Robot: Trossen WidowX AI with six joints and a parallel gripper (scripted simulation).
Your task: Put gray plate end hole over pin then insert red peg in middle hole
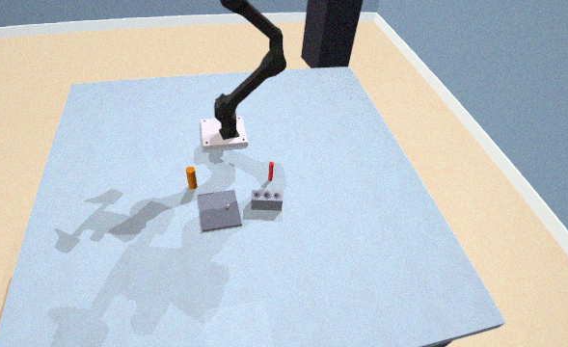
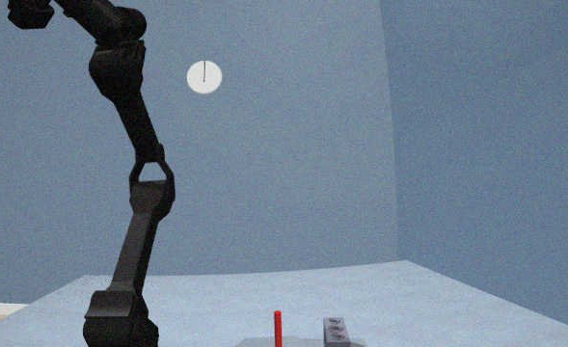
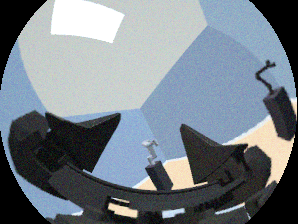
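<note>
Right now the plate is 520 mm ahead of my gripper tip, 70 mm to the left of it and 650 mm below it. From my gripper tip the other things lie so: gray square base (500 mm ahead, 60 mm to the right, 680 mm below).
</note>
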